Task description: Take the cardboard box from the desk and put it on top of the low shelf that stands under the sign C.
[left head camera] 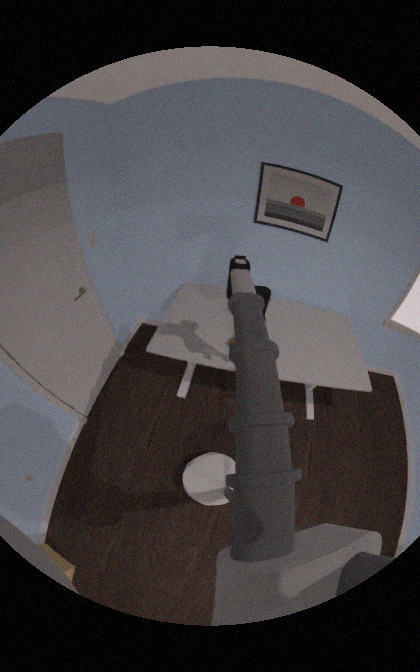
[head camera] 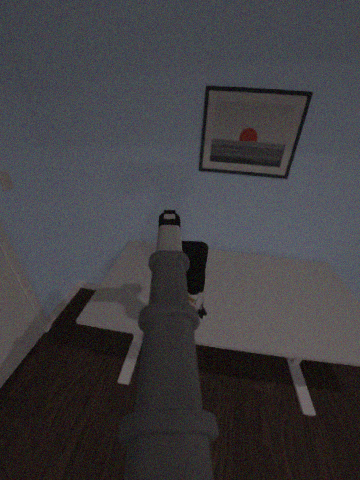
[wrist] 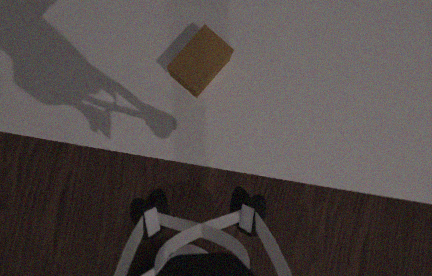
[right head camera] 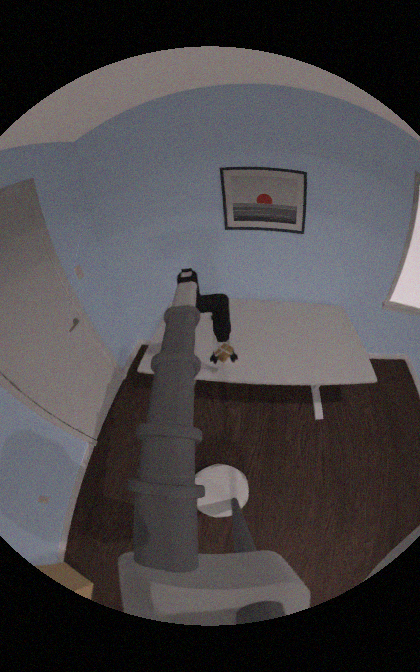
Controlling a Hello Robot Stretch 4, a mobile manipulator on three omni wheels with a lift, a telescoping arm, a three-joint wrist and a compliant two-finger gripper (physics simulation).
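Where they show: gripper, fingertip midpoint: (wrist: 199,203); robot's base, link origin: (left head camera: 210,477).
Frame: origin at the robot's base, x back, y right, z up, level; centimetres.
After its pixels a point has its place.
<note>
The cardboard box (right head camera: 224,351) (wrist: 200,61) @[z 74.2, x -75.9, y 9.4 cm] is small and brown and lies on the white desk (head camera: 280,300) @[z 69.2, x -81.4, y 63.9 cm] (left head camera: 325,345) @[z 69.2, x -79.2, y 74.5 cm] (right head camera: 300,345) (wrist: 325,110) @[z 69.2, x -68.9, y 31.9 cm], a little in from its front edge. In the head and left head views the arm hides most of the box. My gripper (right head camera: 224,358) (wrist: 199,203) @[z 88.6, x -57.4, y 8.8 cm] is open, with its fingers apart and nothing between them. It hangs above the level of the desk top; in the wrist view its fingertips show over the floor, below the desk edge and the box. The low shelf and the sign C do not show.
A framed picture (head camera: 255,132) @[z 150.0, x -131.2, y 48.0 cm] (left head camera: 299,201) @[z 148.4, x -131.6, y 46.0 cm] (right head camera: 264,200) hangs behind the desk. A door (left head camera: 45,280) @[z 114.4, x -80.4, y -109.2 cm] (right head camera: 40,310) is at the left. A round white object (left head camera: 207,477) @[z 18.7, x -1.1, y -3.2 cm] (right head camera: 225,490) is on the floor before the desk. A tan object (left head camera: 60,562) (right head camera: 70,577) shows at the lower left.
</note>
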